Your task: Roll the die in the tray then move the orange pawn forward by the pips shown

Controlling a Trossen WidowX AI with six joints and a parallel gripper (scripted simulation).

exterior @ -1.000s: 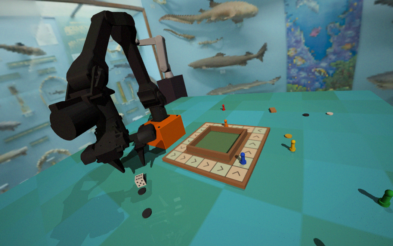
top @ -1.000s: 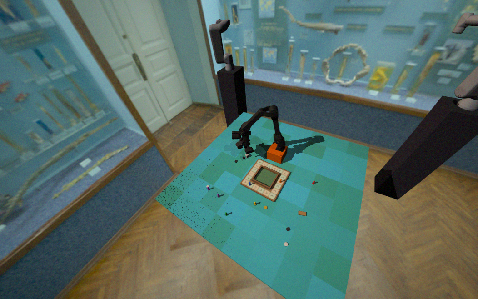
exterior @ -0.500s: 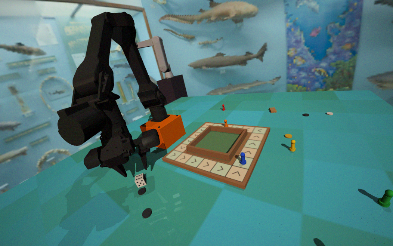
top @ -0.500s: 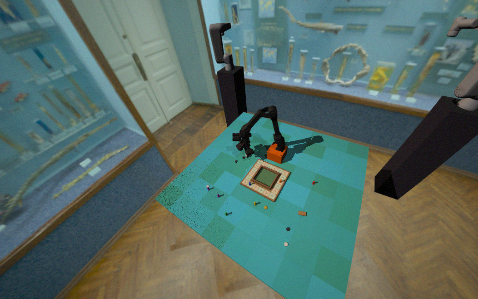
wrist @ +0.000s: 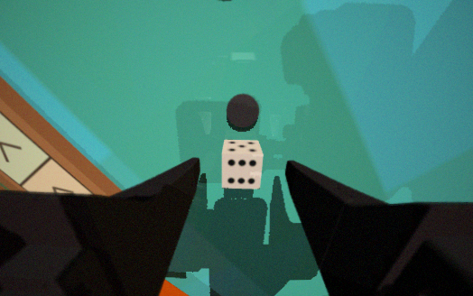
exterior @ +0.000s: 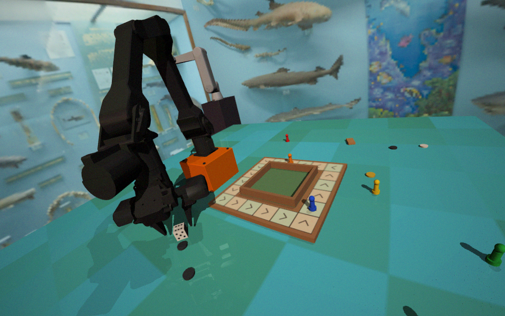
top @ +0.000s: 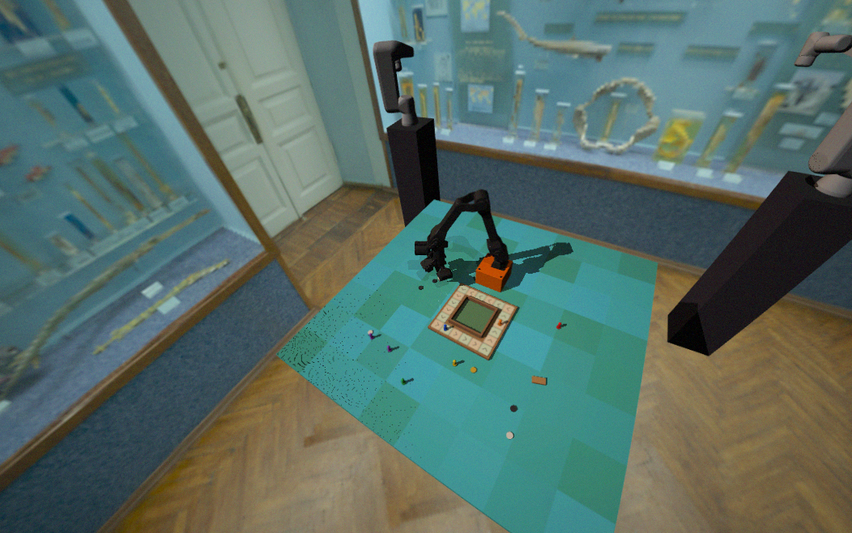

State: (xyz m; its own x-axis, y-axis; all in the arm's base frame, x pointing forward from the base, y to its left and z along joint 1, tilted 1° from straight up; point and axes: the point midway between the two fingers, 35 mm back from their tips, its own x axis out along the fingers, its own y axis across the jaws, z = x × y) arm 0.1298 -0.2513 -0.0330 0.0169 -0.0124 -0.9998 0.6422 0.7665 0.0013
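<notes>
Right now my gripper tip is 1 cm above the white die. Round my gripper tip: yellow pawn: 37 cm ahead, 26 cm to the left, 1 cm below; orange pawn: 35 cm to the left, 13 cm ahead, 1 cm above; blue pawn: 25 cm ahead, 16 cm to the left, 1 cm above.
</notes>
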